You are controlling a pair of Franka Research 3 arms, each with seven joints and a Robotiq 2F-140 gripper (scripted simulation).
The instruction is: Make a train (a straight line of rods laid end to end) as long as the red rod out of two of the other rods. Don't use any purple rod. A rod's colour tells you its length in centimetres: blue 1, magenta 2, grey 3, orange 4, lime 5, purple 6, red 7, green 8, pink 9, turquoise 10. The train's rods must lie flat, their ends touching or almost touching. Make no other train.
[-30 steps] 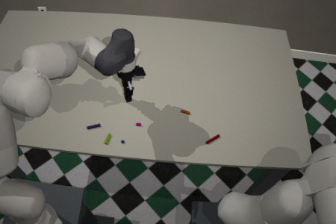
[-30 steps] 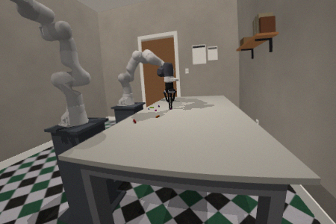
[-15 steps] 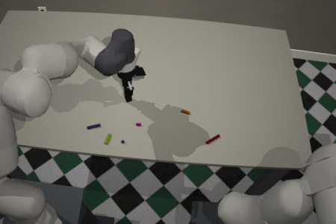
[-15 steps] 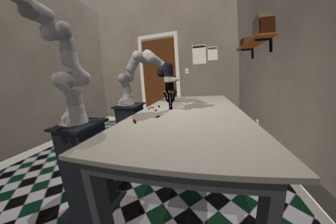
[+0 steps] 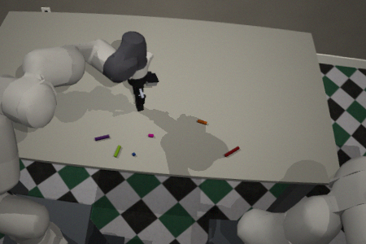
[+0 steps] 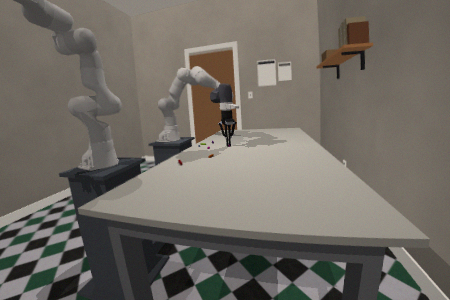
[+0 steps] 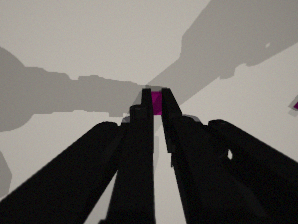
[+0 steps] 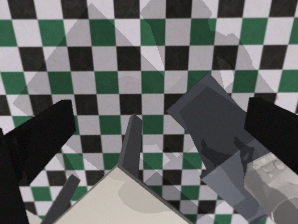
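Observation:
My left gripper is now 220 mm past the lime rod, 60 mm to the right of it and 30 mm above it. The rest, counted from my left hand: small blue rod (220 mm behind, 10 mm to the right, 30 mm below); then orange rod (40 mm behind, 270 mm to the right, 30 mm below); then purple rod (160 mm behind, 130 mm to the left, 30 mm below).

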